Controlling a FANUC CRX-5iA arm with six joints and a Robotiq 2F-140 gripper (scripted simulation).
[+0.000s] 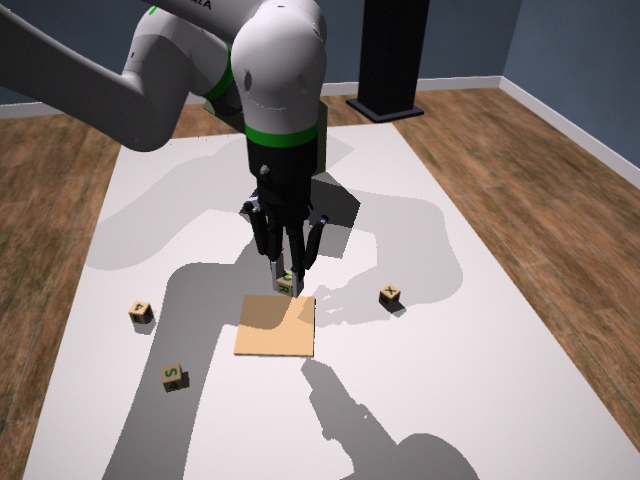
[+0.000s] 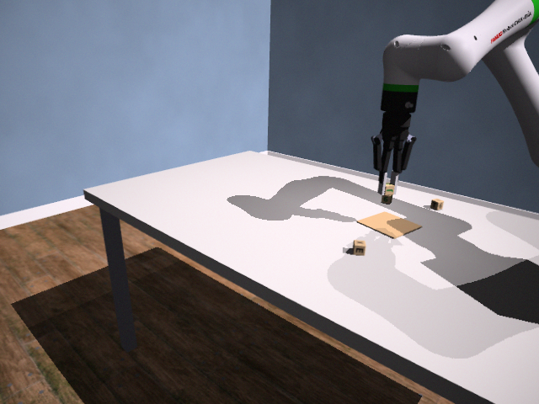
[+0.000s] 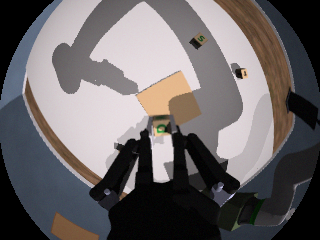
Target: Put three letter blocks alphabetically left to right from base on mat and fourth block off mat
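My hand is 20 mm past the mat, 20 mm to the left of it and 140 mm above it.
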